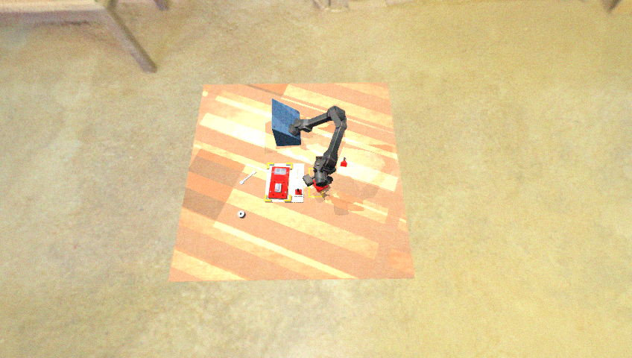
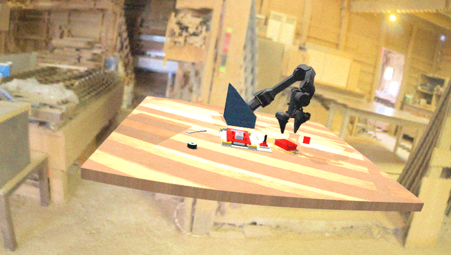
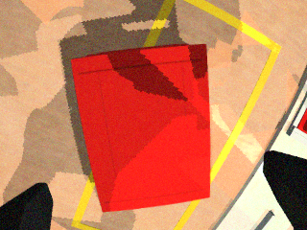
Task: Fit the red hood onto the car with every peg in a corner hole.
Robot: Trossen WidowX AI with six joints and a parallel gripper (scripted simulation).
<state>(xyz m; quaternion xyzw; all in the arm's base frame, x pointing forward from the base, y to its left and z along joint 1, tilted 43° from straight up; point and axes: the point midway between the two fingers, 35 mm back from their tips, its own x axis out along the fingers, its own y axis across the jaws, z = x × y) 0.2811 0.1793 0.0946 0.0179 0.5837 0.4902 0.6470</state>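
My gripper tip is now 5 cm above the red hood. Round my gripper tip: white wrench: 1 cm ahead, 44 cm to the right, 7 cm below.
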